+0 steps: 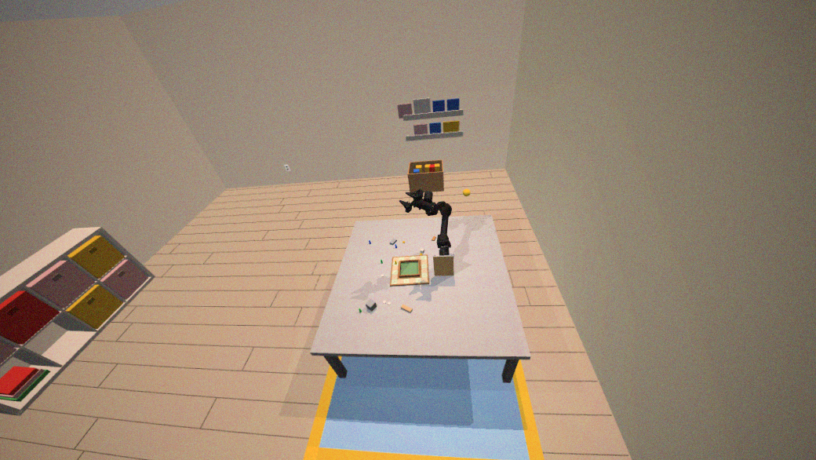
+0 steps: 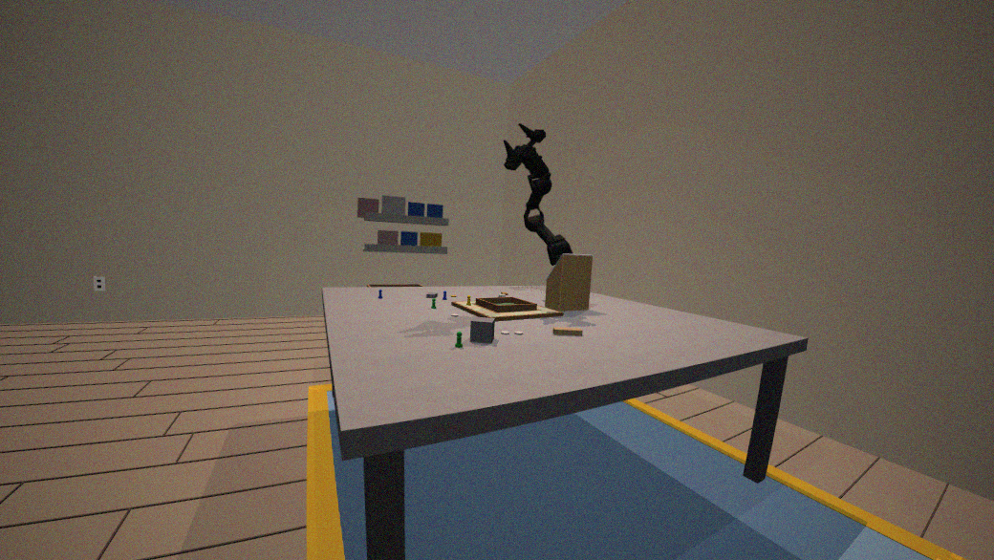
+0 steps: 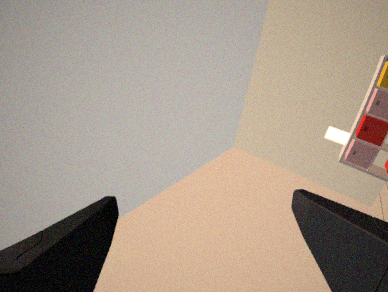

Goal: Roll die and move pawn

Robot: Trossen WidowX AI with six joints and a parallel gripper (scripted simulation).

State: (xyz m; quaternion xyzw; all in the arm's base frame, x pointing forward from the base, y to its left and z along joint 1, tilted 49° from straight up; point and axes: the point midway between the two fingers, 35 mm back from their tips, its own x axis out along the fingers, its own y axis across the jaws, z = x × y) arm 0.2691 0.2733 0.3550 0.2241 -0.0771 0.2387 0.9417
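My gripper tip is 620 mm above the white die, 130 mm to the left of it and 80 mm past it. From my gripper tip the other things lie so: flat grey block (630 mm below, 280 mm to the right, 160 mm ahead); then green dice tray (630 mm below, 60 mm to the left, 30 mm ahead); then yellow pawn (610 mm below, 130 mm ahead, 20 mm to the right).
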